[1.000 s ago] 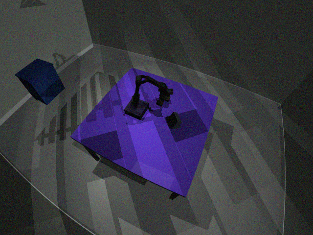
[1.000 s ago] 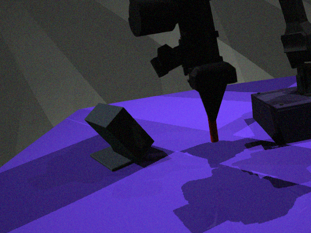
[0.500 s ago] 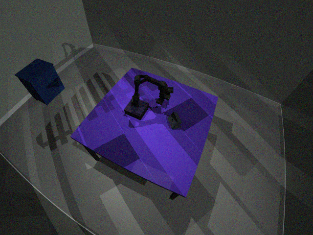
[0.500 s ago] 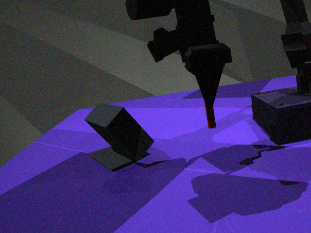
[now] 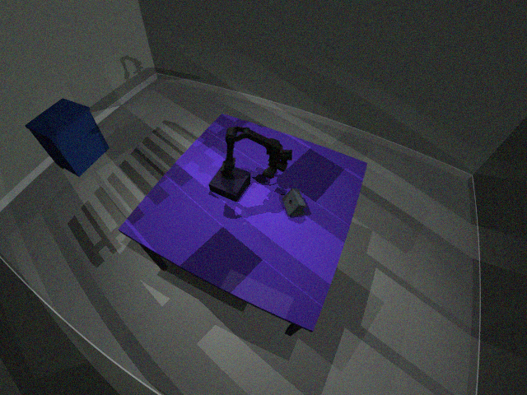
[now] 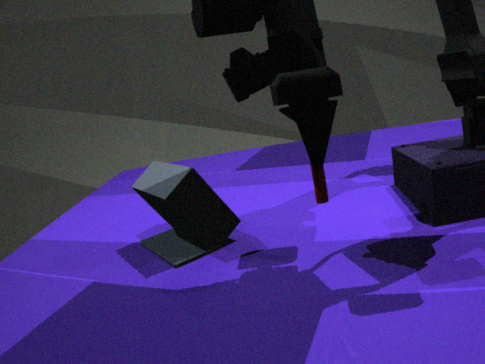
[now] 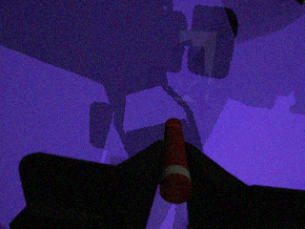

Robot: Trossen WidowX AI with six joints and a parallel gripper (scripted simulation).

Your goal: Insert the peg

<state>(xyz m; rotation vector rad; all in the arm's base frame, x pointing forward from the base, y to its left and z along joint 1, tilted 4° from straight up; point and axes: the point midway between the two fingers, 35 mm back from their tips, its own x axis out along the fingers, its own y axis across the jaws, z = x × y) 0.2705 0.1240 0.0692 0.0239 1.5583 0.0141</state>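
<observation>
Right now the grey sloped panel is 20 cm ahead of my gripper tip, 11 cm to the right of it and 5 cm below it. From my gripper tip the other things lie so: grey foot plate 21 cm ahead, 9 cm to the right, 11 cm below; then red peg 2 cm above.
</observation>
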